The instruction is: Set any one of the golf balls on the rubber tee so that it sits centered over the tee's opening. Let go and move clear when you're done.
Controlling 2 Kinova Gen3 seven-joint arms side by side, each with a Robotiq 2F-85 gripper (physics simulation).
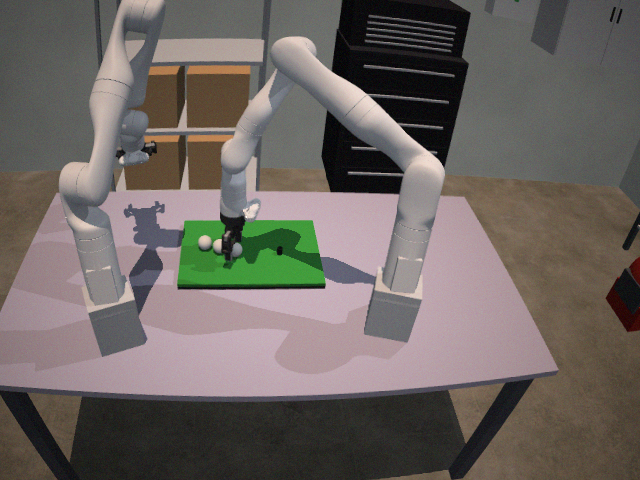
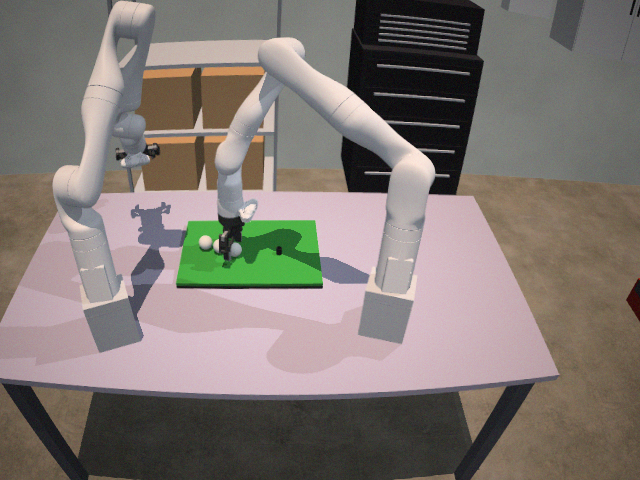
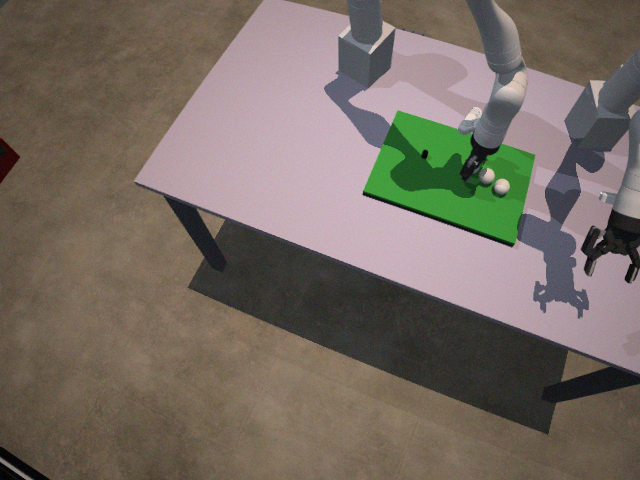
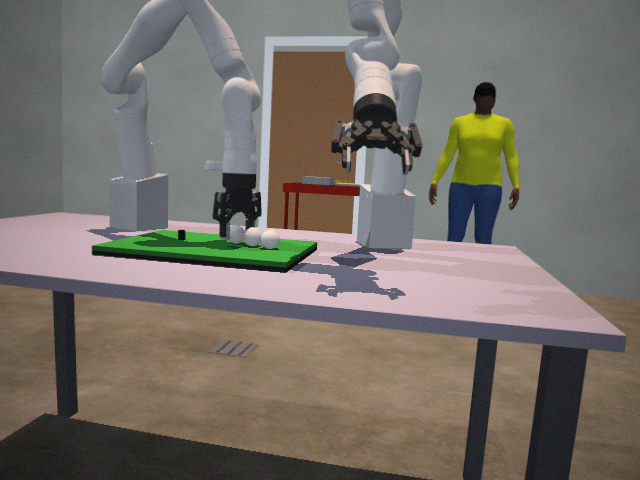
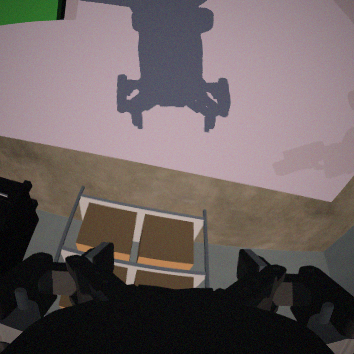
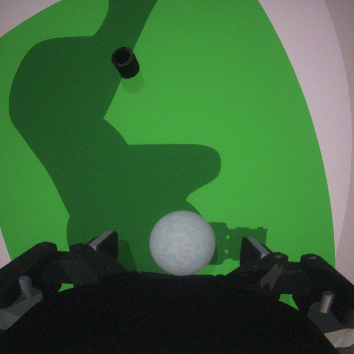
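Where they show: left gripper, fingertip midpoint: point(image 3: 607, 278) point(image 4: 377, 169) point(image 5: 175, 261); right gripper, fingertip midpoint: point(image 1: 233, 250) point(image 2: 233, 250) point(image 3: 473, 168) point(image 4: 237, 237) point(image 6: 178, 248); left arm's base, origin of the base link: point(image 1: 107, 293) point(image 2: 102, 291) point(image 3: 613, 99) point(image 4: 387, 190); right arm's base, origin of the base link: point(image 1: 399, 282) point(image 2: 392, 282) point(image 3: 366, 31) point(image 4: 139, 176).
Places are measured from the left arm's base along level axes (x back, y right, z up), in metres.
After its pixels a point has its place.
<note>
Three white golf balls rest in a row on the green mat point(image 1: 258, 273) @(x -0.142, y 0.419, z -0.132 m) point(image 2: 258, 273) @(x -0.140, y 0.425, z -0.132 m) point(image 4: 170, 253) @(x -0.392, y 0.474, z -0.134 m). The ball nearest the tee point(image 1: 236, 250) @(x -0.217, y 0.370, z -0.100 m) point(image 6: 182, 243) @(x -0.231, y 0.375, z -0.090 m) point(image 4: 236, 234) @(x -0.255, y 0.365, z -0.108 m) lies between the spread fingers of my right gripper point(image 6: 178, 248) @(x -0.239, y 0.365, z -0.117 m), which is open and low over the mat, with space on both sides of the ball. The middle ball point(image 3: 486, 176) @(x -0.272, y 0.333, z -0.095 m) point(image 4: 252, 236) @(x -0.280, y 0.326, z -0.107 m) and the end ball point(image 1: 205, 242) @(x -0.268, y 0.286, z -0.098 m) point(image 3: 501, 187) @(x -0.298, y 0.291, z -0.096 m) lie beyond it. The black rubber tee point(image 1: 279, 250) @(x -0.208, y 0.498, z -0.113 m) point(image 3: 424, 153) @(x -0.221, y 0.503, z -0.110 m) point(image 6: 125, 62) @(x -0.215, y 0.495, z -0.110 m) stands upright on the mat with no ball on it. My left gripper point(image 4: 377, 167) @(x -0.573, y 0.091, z 0.051 m) point(image 5: 175, 261) @(x -0.573, y 0.091, z 0.051 m) is open and empty, high over the table.
The mat lies on a pinkish table point(image 1: 248, 351) @(x 0.116, y 0.332, z -0.152 m) point(image 3: 248, 155) @(x -0.291, y 0.994, z -0.152 m) between the two arm bases. The middle ball sits close beside my right gripper's fingers. A shelf with brown boxes point(image 1: 218, 98) and a black drawer cabinet point(image 1: 403, 77) stand behind the table. A person point(image 4: 483, 149) stands in the background.
</note>
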